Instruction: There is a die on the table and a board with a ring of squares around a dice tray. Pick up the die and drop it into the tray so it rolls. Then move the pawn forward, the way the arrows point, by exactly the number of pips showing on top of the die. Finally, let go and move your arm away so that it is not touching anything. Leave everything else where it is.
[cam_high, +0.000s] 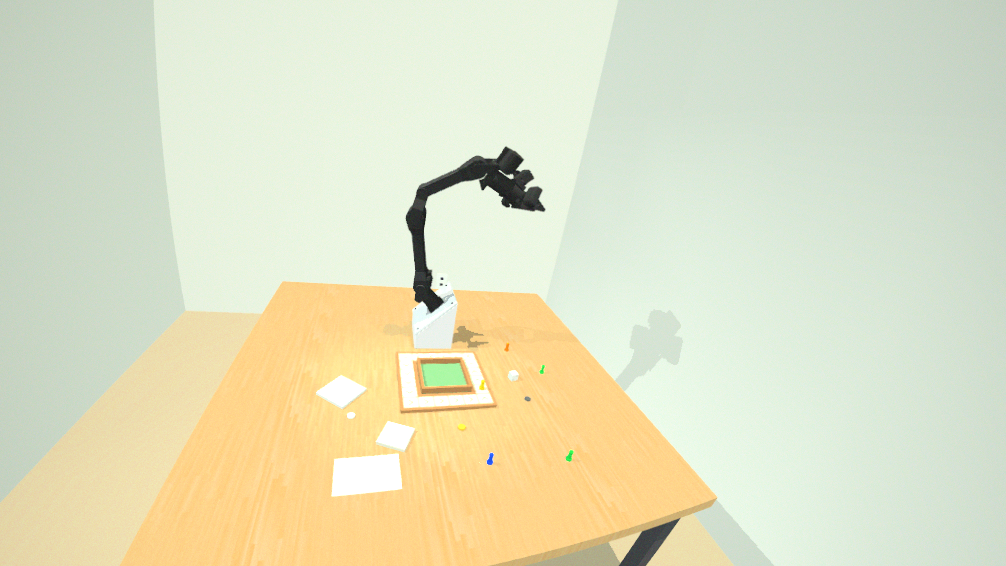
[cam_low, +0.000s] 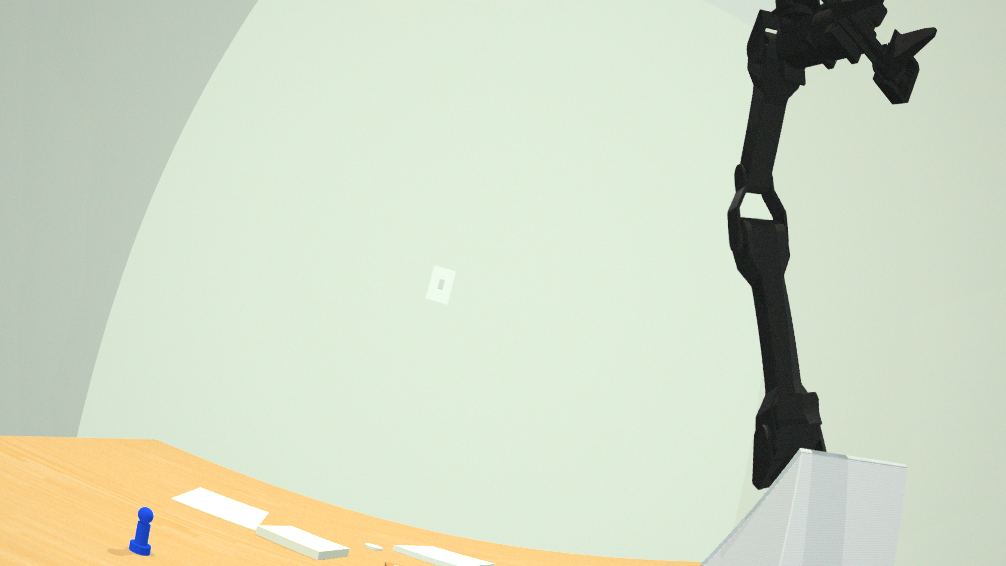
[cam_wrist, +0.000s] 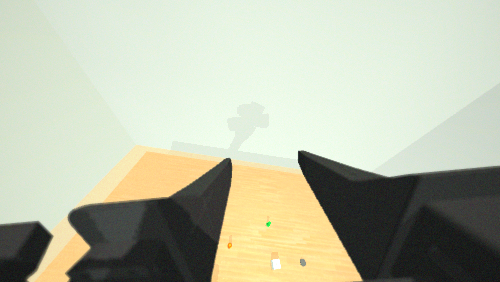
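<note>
Right now the white die is 550 mm below my gripper tip, 150 mm ahead of it and 50 mm to the right of it. The rest, counted from my gripper tip: green dice tray (550 mm below, 290 mm to the right, 120 mm ahead); then orange pawn (540 mm below, 20 mm behind, 10 mm to the left); then yellow pawn (530 mm below, 200 mm ahead, 180 mm to the right).
</note>
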